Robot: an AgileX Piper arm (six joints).
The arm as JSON. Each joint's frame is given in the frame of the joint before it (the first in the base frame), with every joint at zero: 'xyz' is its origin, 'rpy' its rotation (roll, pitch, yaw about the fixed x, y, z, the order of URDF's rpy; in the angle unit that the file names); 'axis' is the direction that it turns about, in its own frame. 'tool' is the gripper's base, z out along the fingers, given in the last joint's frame.
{
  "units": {
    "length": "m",
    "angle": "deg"
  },
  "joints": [
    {
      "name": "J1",
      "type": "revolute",
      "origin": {
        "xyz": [
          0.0,
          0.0,
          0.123
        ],
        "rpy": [
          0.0,
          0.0,
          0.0
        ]
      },
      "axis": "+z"
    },
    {
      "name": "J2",
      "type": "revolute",
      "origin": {
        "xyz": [
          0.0,
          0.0,
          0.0
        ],
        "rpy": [
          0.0,
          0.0,
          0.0
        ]
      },
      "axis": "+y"
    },
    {
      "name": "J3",
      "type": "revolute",
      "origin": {
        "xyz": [
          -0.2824,
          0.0,
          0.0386
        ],
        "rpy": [
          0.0,
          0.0,
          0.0
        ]
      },
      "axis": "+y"
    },
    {
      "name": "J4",
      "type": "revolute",
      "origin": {
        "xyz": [
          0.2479,
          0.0,
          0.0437
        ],
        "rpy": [
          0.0,
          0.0,
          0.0
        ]
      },
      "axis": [
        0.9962,
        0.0,
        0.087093
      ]
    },
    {
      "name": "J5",
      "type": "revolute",
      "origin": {
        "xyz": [
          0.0,
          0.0,
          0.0
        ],
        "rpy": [
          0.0,
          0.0,
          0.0
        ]
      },
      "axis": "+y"
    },
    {
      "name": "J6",
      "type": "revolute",
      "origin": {
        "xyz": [
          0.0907,
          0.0,
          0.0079
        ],
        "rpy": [
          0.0,
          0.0,
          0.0
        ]
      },
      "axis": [
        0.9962,
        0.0,
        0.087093
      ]
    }
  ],
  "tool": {
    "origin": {
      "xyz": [
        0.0,
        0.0,
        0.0
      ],
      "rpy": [
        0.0,
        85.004,
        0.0
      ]
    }
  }
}
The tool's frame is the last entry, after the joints.
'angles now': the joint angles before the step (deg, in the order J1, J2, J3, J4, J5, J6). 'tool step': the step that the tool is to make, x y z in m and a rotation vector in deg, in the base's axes. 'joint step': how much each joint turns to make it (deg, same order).
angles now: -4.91, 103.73, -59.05, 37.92, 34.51, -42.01
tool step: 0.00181, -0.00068, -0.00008, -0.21, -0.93, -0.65
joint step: 0.00, 0.10, 0.00, 0.60, -1.18, -0.33
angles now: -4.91, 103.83, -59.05, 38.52, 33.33, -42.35
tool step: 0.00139, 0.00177, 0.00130, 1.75, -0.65, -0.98
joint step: 0.00, 0.00, 0.00, 2.96, -0.13, -1.14
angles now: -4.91, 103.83, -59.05, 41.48, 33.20, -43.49
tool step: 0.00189, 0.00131, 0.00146, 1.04, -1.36, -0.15
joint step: 0.00, 0.00, 0.00, 3.02, -0.50, -2.42
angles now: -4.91, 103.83, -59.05, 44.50, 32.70, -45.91
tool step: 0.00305, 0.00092, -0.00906, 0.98, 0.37, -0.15
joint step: 0.00, 1.71, 0.00, 2.78, -0.52, -2.33
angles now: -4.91, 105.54, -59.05, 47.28, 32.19, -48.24
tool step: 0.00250, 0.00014, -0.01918, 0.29, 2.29, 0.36
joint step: 0.00, 3.21, 0.00, 1.25, -0.37, -1.69
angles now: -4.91, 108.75, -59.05, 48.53, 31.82, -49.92
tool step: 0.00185, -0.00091, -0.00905, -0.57, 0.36, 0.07
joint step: 0.00, 1.51, 0.00, 0.61, -1.08, -1.26
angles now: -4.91, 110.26, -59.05, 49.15, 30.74, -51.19
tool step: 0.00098, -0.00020, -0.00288, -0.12, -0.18, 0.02
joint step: 0.00, 0.52, 0.00, 0.76, -0.51, -0.98
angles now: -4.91, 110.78, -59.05, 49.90, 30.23, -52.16
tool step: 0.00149, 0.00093, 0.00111, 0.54, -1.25, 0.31
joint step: 0.00, 0.00, 0.00, 2.56, -0.22, -2.71
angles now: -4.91, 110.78, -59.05, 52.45, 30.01, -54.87
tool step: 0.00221, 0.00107, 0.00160, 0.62, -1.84, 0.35
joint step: 0.00, -0.01, 0.00, 3.62, -0.39, -3.85
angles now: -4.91, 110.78, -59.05, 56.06, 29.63, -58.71
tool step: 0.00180, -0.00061, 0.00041, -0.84, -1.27, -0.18
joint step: 0.11, 0.00, 0.00, 1.00, -1.34, -1.47
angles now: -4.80, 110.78, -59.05, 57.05, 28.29, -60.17
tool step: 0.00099, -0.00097, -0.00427, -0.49, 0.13, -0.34
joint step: 0.00, 0.69, 0.00, 0.25, -0.83, -0.39
